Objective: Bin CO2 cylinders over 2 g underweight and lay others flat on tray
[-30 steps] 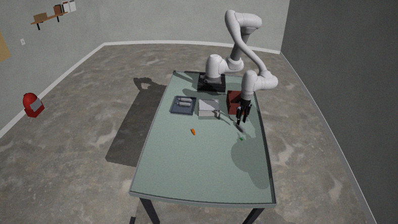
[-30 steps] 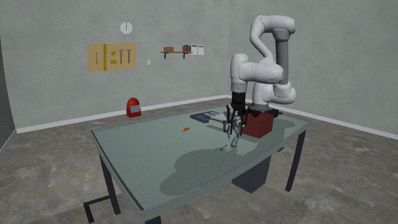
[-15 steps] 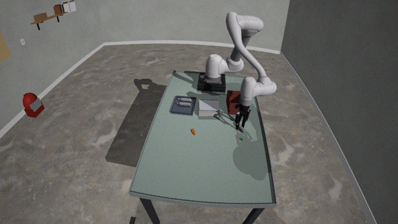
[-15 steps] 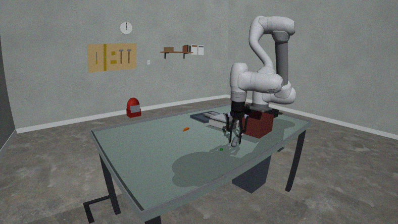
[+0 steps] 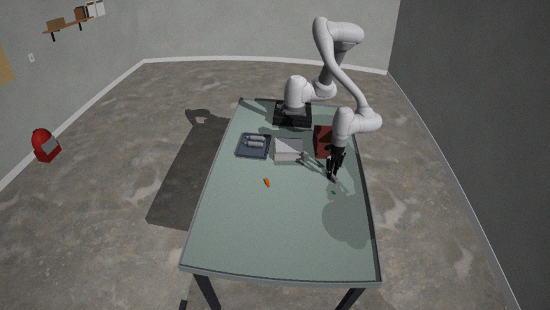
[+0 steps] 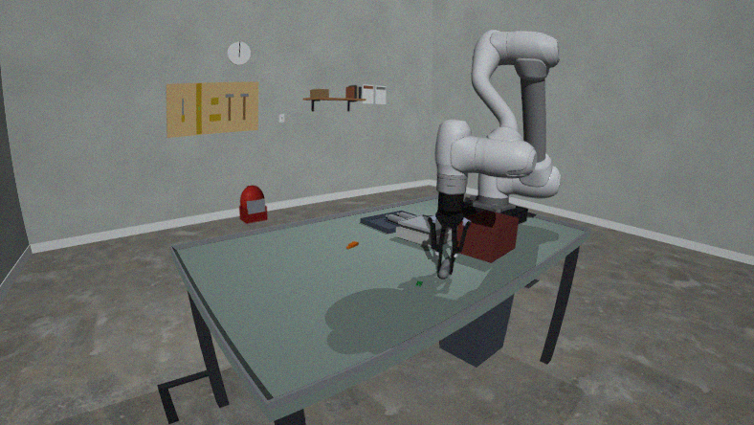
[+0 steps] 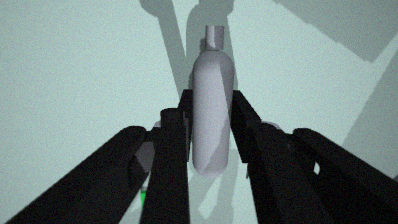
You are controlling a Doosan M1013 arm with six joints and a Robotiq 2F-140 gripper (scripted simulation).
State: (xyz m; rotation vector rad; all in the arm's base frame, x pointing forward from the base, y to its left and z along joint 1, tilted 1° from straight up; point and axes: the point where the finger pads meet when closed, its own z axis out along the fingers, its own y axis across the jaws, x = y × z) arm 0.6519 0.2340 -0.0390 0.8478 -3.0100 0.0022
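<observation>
Now: the white scale plate 200 mm behind my hand, 260 mm to the right of it and 20 mm above it. Also, from my hand: small green piece (120 mm ahead, 30 mm below); then white scale (210 mm behind, 260 mm to the right); then red scrap bin (270 mm behind, 20 mm to the right).
</observation>
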